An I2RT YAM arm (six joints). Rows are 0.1 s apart.
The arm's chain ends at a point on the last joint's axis. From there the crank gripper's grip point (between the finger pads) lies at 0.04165 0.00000 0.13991 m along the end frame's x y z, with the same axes.
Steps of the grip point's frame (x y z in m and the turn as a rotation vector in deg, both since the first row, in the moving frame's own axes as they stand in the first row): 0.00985 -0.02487 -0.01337 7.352 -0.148 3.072; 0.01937 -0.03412 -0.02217 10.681 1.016 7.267; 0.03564 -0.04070 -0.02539 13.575 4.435 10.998; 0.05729 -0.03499 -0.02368 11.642 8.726 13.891; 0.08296 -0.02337 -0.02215 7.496 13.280 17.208; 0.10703 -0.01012 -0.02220 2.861 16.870 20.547
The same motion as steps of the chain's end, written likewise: 0.00979 -0.00918 -0.01247 7.352 -0.148 3.072; 0.01560 -0.01372 -0.01949 10.681 1.016 7.267; 0.02272 -0.01737 -0.01885 13.575 4.435 10.998; 0.03470 -0.02023 -0.01402 11.642 8.726 13.891; 0.05164 -0.02316 -0.00867 7.496 13.280 17.208; 0.07049 -0.02534 -0.00462 2.861 16.870 20.547
